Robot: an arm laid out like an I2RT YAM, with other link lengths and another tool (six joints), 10 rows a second.
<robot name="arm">
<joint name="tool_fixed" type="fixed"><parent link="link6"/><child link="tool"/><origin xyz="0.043 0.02 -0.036" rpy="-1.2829 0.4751 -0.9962"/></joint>
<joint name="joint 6" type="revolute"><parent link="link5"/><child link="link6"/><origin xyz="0.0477 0 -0.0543"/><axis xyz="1 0 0"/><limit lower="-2.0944" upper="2.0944"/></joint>
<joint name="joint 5" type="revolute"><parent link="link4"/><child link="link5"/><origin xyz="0.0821 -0.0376 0.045"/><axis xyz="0 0 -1"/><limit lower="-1.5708" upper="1.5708"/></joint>
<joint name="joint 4" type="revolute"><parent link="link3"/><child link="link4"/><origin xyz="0.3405 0.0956 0.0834"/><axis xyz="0 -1 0"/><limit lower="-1.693" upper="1.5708"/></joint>
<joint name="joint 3" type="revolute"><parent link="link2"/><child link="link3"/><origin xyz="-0.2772 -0.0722 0"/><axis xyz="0 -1 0"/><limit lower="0" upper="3.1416"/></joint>
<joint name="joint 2" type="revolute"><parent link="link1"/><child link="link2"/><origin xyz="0.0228 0.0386 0.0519"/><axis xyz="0 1 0"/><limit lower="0" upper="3.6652"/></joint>
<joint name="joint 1" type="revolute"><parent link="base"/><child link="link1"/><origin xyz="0 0 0.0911"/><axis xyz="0 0 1"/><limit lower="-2.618" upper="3.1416"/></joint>
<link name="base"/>
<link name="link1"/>
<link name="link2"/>
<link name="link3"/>
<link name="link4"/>
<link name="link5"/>
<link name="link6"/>
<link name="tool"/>
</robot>
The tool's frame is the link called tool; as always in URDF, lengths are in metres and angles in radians.
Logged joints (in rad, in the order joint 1, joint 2, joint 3, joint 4, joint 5, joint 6), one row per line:
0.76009, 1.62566, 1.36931, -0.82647, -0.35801, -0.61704
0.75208, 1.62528, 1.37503, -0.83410, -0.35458, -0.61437
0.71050, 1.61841, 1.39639, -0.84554, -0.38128, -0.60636
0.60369, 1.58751, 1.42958, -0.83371, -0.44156, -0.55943
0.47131, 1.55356, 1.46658, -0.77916, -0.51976, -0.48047
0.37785, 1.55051, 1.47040, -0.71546, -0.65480, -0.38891
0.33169, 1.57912, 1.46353, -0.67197, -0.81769, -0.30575
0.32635, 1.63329, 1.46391, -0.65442, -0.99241, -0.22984
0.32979, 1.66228, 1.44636, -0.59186, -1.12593, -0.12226
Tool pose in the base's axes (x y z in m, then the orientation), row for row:
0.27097, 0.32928, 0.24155, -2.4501, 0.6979, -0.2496
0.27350, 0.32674, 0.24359, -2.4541, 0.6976, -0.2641
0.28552, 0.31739, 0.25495, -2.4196, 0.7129, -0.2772
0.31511, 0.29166, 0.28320, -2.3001, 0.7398, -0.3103
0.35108, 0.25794, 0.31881, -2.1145, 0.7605, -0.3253
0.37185, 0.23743, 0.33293, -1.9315, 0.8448, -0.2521
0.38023, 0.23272, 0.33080, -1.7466, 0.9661, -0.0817
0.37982, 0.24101, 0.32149, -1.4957, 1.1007, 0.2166
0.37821, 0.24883, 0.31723, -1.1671, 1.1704, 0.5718
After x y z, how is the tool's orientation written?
As angles about the fixed x, y, z axes (roll, pitch, yaw), in radians.
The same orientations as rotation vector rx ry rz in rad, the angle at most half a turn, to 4 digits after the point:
-2.2285, 0.5812, 0.7220
-2.2259, 0.5957, 0.7160
-2.1811, 0.6231, 0.7112
-2.0435, 0.6930, 0.6675
-1.8567, 0.7511, 0.5922
-1.6872, 0.7685, 0.6355
-1.5549, 0.7607, 0.7762
-1.4422, 0.7437, 0.9832
-1.3330, 0.7305, 1.1404

